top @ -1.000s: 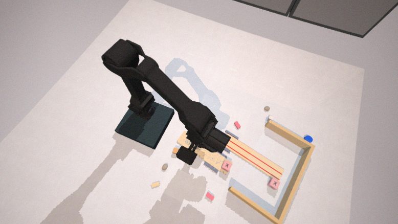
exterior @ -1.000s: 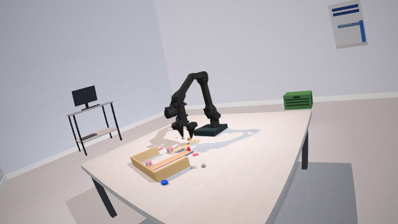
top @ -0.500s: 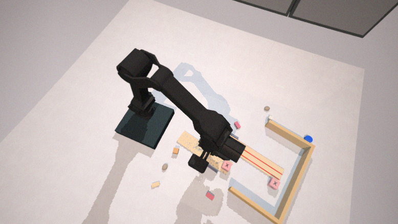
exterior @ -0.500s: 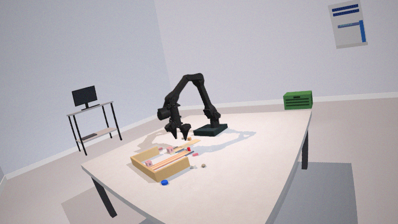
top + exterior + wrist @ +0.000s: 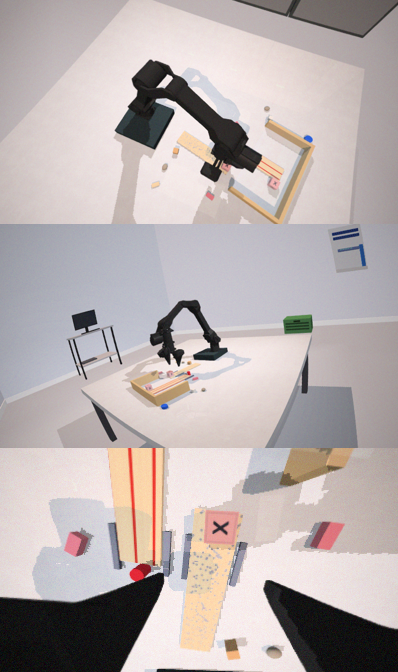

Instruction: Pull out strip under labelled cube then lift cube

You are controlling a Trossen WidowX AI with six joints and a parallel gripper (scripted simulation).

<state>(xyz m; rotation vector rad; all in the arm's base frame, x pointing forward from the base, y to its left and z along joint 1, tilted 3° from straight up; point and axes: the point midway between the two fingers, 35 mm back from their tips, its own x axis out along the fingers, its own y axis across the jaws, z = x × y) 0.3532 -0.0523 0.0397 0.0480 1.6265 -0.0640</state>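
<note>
My gripper tip is 160 mm past the orange cube, 50 mm above it and 40 mm to the left of it. From my gripper tip the other things lie so: blue disc: 310 mm ahead, 250 mm to the left, 50 mm below.
</note>
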